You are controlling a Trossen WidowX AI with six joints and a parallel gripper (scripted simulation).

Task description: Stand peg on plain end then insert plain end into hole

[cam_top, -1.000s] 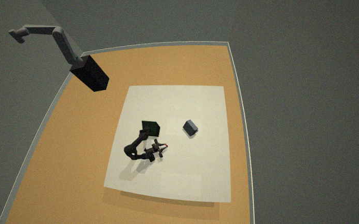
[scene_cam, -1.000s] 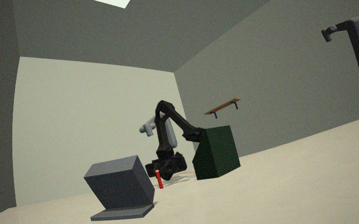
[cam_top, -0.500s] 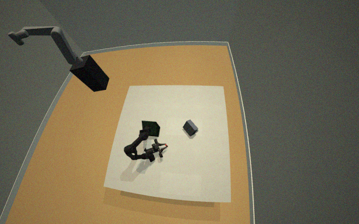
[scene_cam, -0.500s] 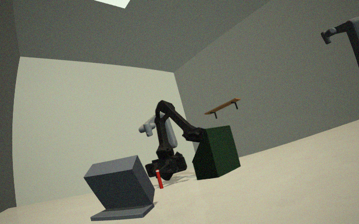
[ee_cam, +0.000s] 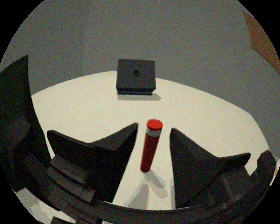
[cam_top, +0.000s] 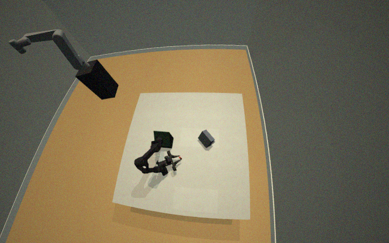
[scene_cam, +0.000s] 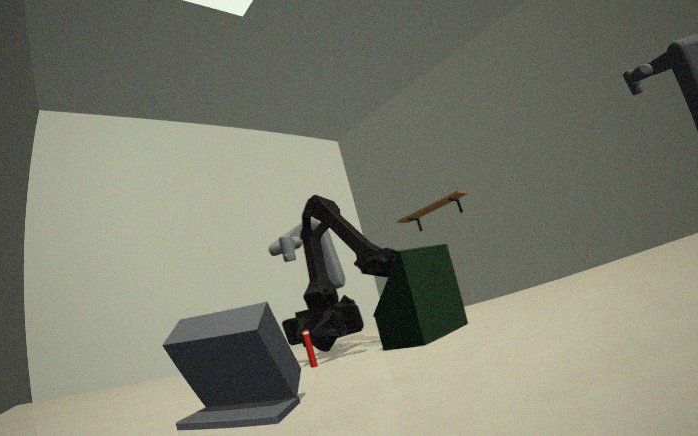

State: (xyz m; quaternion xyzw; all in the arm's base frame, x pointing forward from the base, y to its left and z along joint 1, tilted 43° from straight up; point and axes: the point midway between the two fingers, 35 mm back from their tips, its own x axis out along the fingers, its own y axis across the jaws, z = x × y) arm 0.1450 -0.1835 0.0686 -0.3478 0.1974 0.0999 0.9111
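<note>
My gripper tip is now 10 mm past the red peg and 10 mm above it. The rest, counted from my gripper tip: grey sloped panel 250 mm ahead, 160 mm to the left.
</note>
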